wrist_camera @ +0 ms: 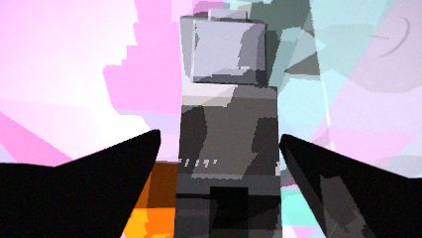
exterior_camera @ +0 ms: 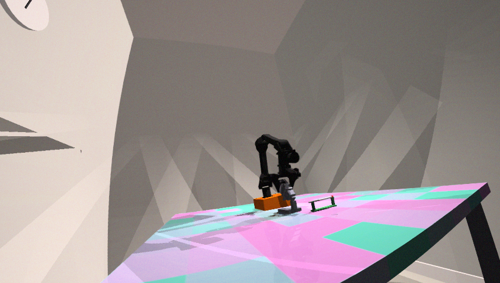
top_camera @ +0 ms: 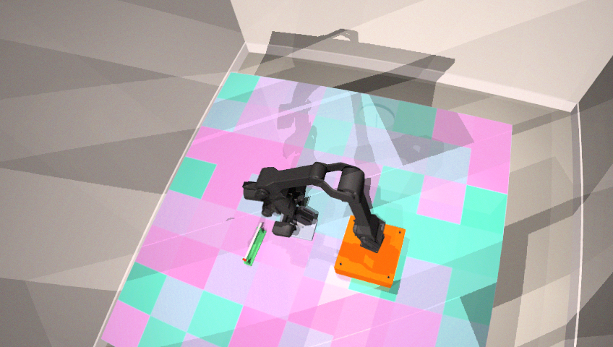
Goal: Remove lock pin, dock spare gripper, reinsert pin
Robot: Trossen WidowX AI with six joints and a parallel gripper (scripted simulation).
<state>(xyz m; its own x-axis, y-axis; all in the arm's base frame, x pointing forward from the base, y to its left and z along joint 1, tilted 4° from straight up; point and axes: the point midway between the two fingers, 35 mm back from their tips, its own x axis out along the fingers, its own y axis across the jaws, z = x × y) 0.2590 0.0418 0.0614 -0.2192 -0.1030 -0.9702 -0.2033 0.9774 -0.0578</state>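
Right now my gripper tip is 10 mm below the spare gripper. Round my gripper tip: grey mount: 50 mm below, 30 mm ahead, 10 mm to the left; then green rack: 140 mm to the left, 130 mm ahead, 80 mm below.
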